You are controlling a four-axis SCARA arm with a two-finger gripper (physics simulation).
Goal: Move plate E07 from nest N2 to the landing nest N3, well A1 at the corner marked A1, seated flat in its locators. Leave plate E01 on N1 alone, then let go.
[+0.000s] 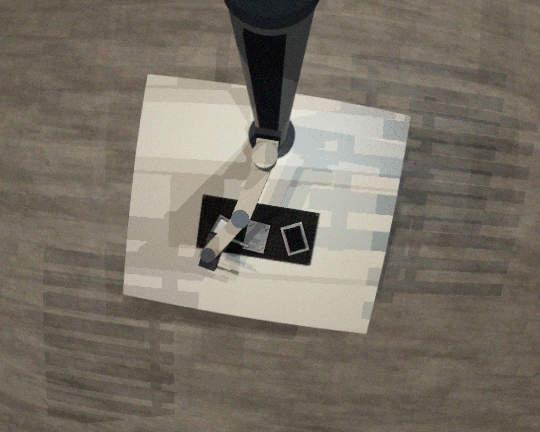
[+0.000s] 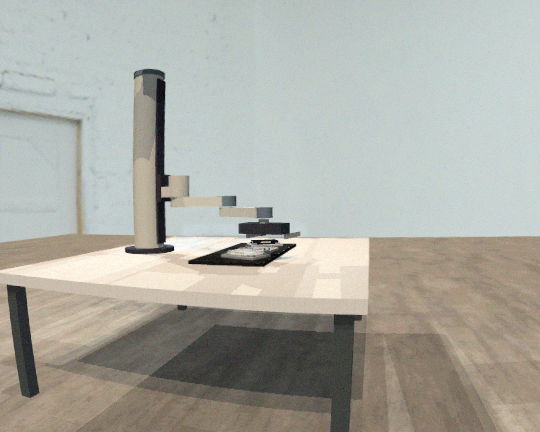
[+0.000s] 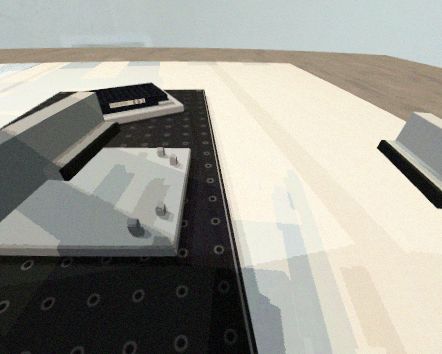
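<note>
My gripper [image 1: 235, 258] [image 2: 272, 235] [image 3: 248, 119] is open and empty, low beside the board's long edge; its left finger overhangs part of the middle nest. This pale grey middle nest [image 1: 257, 236] [image 3: 100, 215] shows a bare top with small upright locators. A dark plate [image 1: 295, 238] [image 2: 264, 241] [image 3: 132, 95] sits on the pale nest [image 1: 283, 239] [image 3: 172, 108] at the board's far end; its label is too blurred to read. A white plate-like piece [image 1: 220, 225] shows in the left nest, partly hidden by the arm. I cannot tell which nest is N2 or N3.
The black perforated board [image 1: 274, 254] [image 2: 207, 261] [image 3: 215, 200] lies on the pale table [image 1: 300, 305] [image 2: 200, 292] [image 3: 320, 200]. The arm's column [image 1: 272, 75] [image 2: 145, 165] stands behind the board. The jointed arm [image 1: 252, 192] [image 2: 237, 212] crosses above its left part.
</note>
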